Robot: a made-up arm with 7 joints.
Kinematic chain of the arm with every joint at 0, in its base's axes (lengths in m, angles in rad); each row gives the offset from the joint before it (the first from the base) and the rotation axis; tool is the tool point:
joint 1: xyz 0 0 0.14 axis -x
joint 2: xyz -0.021 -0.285 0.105 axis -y
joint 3: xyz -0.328 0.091 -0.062 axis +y
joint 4: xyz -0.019 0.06 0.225 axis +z
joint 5: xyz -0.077 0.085 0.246 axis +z
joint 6: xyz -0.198 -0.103 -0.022 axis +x
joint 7: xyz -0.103 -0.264 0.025 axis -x
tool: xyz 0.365 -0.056 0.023
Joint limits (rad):
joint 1: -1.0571..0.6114
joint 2: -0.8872..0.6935
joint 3: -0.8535..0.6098
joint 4: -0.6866..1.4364
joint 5: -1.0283..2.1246
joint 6: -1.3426..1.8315
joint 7: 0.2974..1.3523
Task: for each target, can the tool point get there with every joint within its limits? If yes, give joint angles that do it. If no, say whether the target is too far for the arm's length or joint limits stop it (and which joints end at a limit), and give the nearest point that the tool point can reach.
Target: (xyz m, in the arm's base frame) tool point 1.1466 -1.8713 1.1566
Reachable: no: too far | nearest point 0.2176 -0.8439 0.5984 | short by 1.493 m
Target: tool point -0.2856 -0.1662 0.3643
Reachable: yes | joints -0.2059 -0.0822 -0.3341 0.1591 0.8810 1.4315 0.5187
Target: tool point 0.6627 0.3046 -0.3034
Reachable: no: joint limits stop it (at a limit: joint 1, joint 2, joint 3, joint 5, joint 7) | nearest point 0.3615 0.1926 0.1503 | short by 0.556 m
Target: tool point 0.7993 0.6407 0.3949
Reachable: no: joint limits stop it (at a limit: joint 1, joint 2, joint 5, joint 7) | nearest point 0.4392 0.4029 0.4568 | short by 0.436 m
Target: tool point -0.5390 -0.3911 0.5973
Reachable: yes | joints -0.0293 0.4785 -0.1427 0.8162 -0.1880 -0.3020 0.8380
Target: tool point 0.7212 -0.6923 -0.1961
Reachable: no: joint limits stop it (at a limit: joint 1, joint 2, joint 3, joint 5, joint 7) | nearest point 0.4326 -0.5695 -0.0416 | short by 0.350 m
